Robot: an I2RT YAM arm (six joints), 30 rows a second.
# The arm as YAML. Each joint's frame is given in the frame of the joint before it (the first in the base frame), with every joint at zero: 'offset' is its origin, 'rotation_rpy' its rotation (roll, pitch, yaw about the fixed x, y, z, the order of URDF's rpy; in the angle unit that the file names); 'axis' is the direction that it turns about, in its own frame. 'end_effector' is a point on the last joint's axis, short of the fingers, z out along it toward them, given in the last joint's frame.
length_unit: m
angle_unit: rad
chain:
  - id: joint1
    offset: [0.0, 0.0, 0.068]
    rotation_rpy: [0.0, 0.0, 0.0]
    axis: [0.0, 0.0, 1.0]
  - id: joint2
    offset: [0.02, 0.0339, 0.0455]
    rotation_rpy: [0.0, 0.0, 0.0]
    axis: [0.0, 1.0, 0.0]
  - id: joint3
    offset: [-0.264, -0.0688, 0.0]
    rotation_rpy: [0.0, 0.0, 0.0]
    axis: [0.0, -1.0, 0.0]
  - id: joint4
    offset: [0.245, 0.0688, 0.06]
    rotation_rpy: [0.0, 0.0, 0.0]
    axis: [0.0, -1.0, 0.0]
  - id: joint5
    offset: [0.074, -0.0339, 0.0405]
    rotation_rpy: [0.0, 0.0, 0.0]
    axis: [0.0, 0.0, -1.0]
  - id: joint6
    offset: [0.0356, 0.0, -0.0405]
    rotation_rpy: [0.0, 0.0, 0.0]
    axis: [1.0, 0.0, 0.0]
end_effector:
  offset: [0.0, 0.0, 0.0]
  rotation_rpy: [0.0, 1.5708, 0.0]
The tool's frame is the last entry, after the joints.
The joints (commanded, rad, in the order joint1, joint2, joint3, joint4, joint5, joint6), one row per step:
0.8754 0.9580 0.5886 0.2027 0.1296 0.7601
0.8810 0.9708 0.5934 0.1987 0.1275 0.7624
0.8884 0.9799 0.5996 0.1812 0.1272 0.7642
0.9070 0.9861 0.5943 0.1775 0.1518 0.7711
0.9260 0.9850 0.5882 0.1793 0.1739 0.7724
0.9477 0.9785 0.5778 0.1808 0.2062 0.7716
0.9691 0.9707 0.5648 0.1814 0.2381 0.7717
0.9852 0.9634 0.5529 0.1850 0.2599 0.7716
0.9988 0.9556 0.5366 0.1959 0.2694 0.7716
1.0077 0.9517 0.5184 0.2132 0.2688 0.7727
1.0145 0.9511 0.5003 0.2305 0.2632 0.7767
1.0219 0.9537 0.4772 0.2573 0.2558 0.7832
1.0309 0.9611 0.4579 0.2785 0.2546 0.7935
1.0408 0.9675 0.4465 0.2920 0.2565 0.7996
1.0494 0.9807 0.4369 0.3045 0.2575 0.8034
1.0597 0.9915 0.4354 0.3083 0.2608 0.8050
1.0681 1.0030 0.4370 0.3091 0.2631 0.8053
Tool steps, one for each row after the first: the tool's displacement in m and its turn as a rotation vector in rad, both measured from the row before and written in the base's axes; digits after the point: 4 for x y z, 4 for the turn. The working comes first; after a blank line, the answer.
Tool pose at each row, in the base's axes (x y z in m, rotation vector in rad; the steps are taken from these numbers as rounded here):
0.1484 0.1706 0.2788 -0.0053 1.8643 1.0661
0.1488 0.1733 0.2775 -0.0113 1.8780 1.0660
0.1485 0.1755 0.2759 -0.0191 1.8998 1.0600
0.1461 0.1781 0.2723 -0.0129 1.9131 1.0477
0.1430 0.1799 0.2706 -0.0132 1.9141 1.0413
0.1389 0.1808 0.2685 -0.0102 1.9115 1.0276
0.1346 0.1812 0.2656 -0.0069 1.9111 1.0132
0.1312 0.1813 0.2633 -0.0059 1.9088 1.0057
0.1279 0.1811 0.2603 -0.0111 1.9063 1.0089
0.1255 0.1810 0.2564 -0.0183 1.9054 1.0182
0.1236 0.1812 0.2520 -0.0254 1.9090 1.0297
0.1216 0.1815 0.2462 -0.0318 1.9125 1.0457
0.1198 0.1825 0.2402 -0.0327 1.9214 1.0556
0.1181 0.1837 0.2364 -0.0359 1.9277 1.0616
0.1170 0.1855 0.2317 -0.0420 1.9391 1.0615
0.1158 0.1877 0.2295 -0.0499 1.9479 1.0604
0.1150 0.1899 0.2278 -0.0582 1.9570 1.0574

0.0004 0.0027 -0.0013 -0.0073 0.0095 0.0073
-0.0003 0.0022 -0.0016 -0.0145 0.0142 0.0074
-0.0024 0.0026 -0.0036 -0.0101 0.0102 -0.0069
-0.0031 0.0018 -0.0017 -0.0045 -0.0010 -0.0029
-0.0041 0.0009 -0.0021 -0.0066 -0.0048 -0.0097
-0.0043 0.0004 -0.0029 -0.0077 -0.0030 -0.0097
-0.0034 0.0001 -0.0023 -0.0036 -0.0036 -0.0051
-0.0033 -0.0002 -0.0030 0.0009 -0.0031 0.0044
-0.0024 -0.0001 -0.0039 0.0034 -0.0008 0.0092
-0.0019 0.0002 -0.0044 0.0033 0.0038 0.0114
-0.0020 0.0003 -0.0058 0.0064 0.0052 0.0133
-0.0018 0.0010 -0.0060 0.0027 0.0100 0.0080
-0.0017 0.0012 -0.0038 0.0003 0.0060 0.0067
-0.0011 0.0018 -0.0047 -0.0064 0.0076 0.0068
-0.0012 0.0022 -0.0022 -0.0067 0.0046 0.0067
-0.0008 0.0022 -0.0017 -0.0081 0.0042 0.0061

